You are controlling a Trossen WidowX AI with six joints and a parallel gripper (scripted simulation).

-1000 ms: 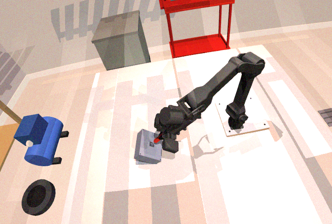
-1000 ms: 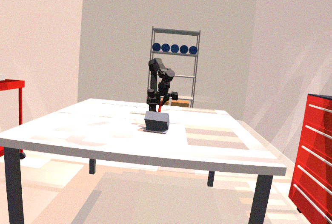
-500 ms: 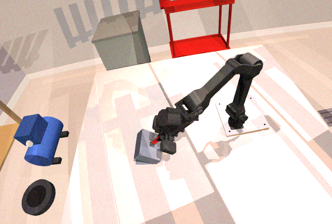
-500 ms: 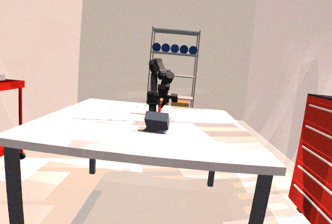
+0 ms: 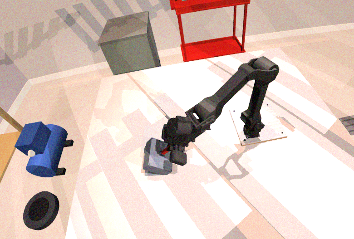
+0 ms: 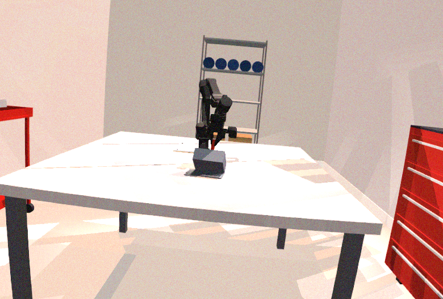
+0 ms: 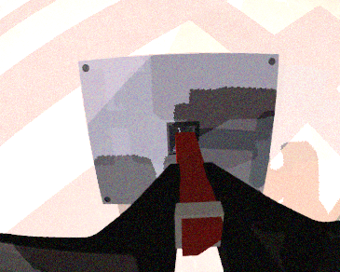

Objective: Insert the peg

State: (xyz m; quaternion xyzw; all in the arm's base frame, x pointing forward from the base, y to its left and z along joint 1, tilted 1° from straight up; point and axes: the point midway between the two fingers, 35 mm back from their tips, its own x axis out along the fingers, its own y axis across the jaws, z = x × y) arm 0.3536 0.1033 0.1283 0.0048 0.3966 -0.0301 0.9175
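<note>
The sloped panel lies 60 mm below my gripper tip and 50 mm ahead of it. Also, from my gripper tip: peg (10 mm behind, 10 mm above).
</note>
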